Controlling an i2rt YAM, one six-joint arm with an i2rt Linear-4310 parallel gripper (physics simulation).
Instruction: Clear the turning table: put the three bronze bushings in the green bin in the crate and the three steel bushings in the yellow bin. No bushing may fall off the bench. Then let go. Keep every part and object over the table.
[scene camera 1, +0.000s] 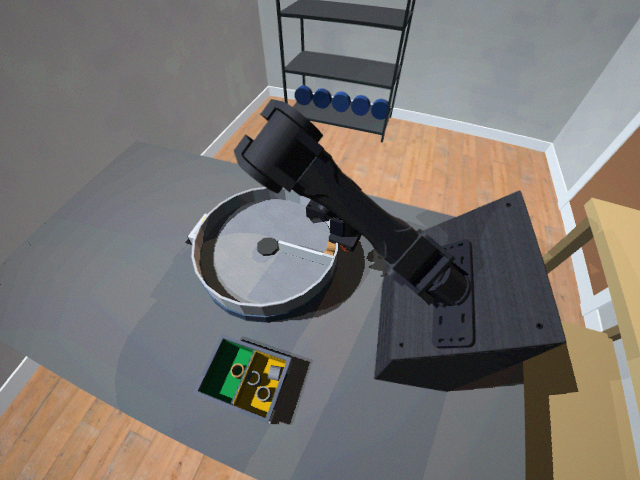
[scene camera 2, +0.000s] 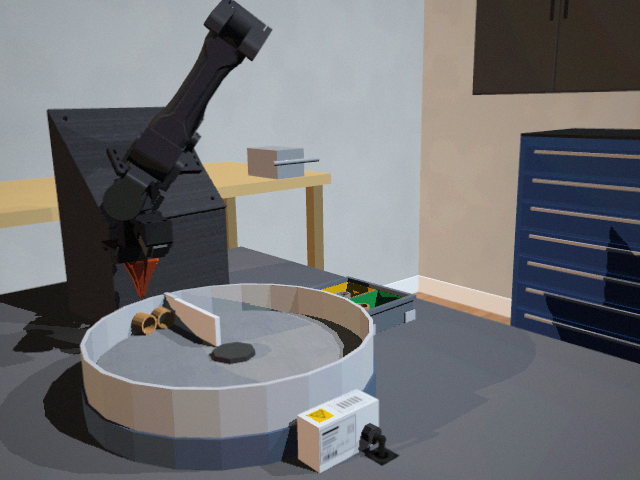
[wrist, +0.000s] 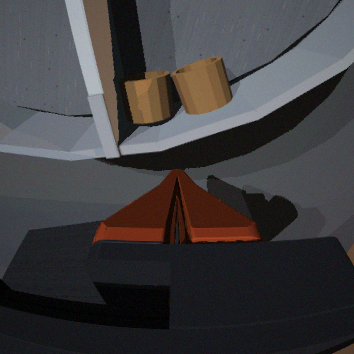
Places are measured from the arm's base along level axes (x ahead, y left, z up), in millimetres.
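Pixels of known places: gripper, fingertip midpoint: (scene camera 1: 345, 250) (scene camera 2: 141, 296) (wrist: 176, 177); arm's base, origin of the base link: (scene camera 1: 454, 291).
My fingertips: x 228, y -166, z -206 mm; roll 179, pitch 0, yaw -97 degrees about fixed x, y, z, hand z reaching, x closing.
Ahead of a thing's pixels: the offset from my fingertips to its top centre. "spot": to the spot under its first point.
Two bronze bushings lie side by side on the turning table @(dz -39, dx +231, dy +30 mm) (scene camera 1: 242, 222) (scene camera 2: 279, 330), against its rim beside the white divider. One bushing @(dz -15, dx +45, dy +14 mm) (scene camera 2: 162, 317) (wrist: 148, 98) is close to the divider; the other bushing @(dz -15, dx +47, dy -22 mm) (scene camera 2: 143, 322) (wrist: 204, 86) is farther from it. My gripper (scene camera 2: 142, 296) (wrist: 176, 177) is shut and empty, its orange fingertips together just outside and above the rim. In the crate @(dz -50, dx +142, dy +382 mm) (scene camera 1: 210, 396) (scene camera 2: 392, 316), a bronze bushing @(dz -68, dx +166, dy +374 mm) (scene camera 1: 237, 370) is in the green bin @(spot: dz -93, dx +207, dy +381 mm) (scene camera 1: 223, 369). Three steel bushings @(dz -62, dx +78, dy +349 mm) (scene camera 1: 275, 372) (scene camera 1: 253, 378) (scene camera 1: 263, 393) are in the yellow bin @(spot: dz -94, dx +90, dy +427 mm) (scene camera 1: 258, 405).
The divider @(spot: dz +2, dx +108, dy +30 mm) (scene camera 1: 305, 248) (scene camera 2: 193, 317) (wrist: 90, 60) runs from the dark hub @(dz -39, dx +231, dy +30 mm) (scene camera 1: 267, 246) (scene camera 2: 232, 352) to the raised rim. A white labelled box @(spot: dz -58, dx +484, dy +5 mm) (scene camera 2: 338, 431) stands beside the turning table. The arm's dark pedestal (scene camera 1: 496, 289) stands on the bench.
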